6 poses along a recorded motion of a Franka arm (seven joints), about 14 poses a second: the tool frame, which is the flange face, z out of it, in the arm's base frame.
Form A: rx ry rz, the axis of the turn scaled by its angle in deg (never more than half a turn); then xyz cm.
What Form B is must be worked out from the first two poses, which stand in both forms.
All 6 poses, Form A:
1: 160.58, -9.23, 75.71, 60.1, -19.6, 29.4
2: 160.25, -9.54, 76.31, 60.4, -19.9, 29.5
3: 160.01, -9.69, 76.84, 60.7, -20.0, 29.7
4: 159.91, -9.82, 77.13, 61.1, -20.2, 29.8
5: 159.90, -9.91, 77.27, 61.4, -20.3, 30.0
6: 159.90, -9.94, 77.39, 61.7, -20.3, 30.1
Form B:
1: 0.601, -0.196, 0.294, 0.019, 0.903, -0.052, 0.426
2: 0.604, -0.199, 0.295, 0.020, 0.901, -0.054, 0.429
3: 0.607, -0.200, 0.297, 0.019, 0.900, -0.054, 0.432
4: 0.611, -0.202, 0.298, 0.019, 0.899, -0.055, 0.434
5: 0.614, -0.203, 0.300, 0.019, 0.899, -0.056, 0.434
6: 0.617, -0.203, 0.301, 0.018, 0.899, -0.056, 0.435
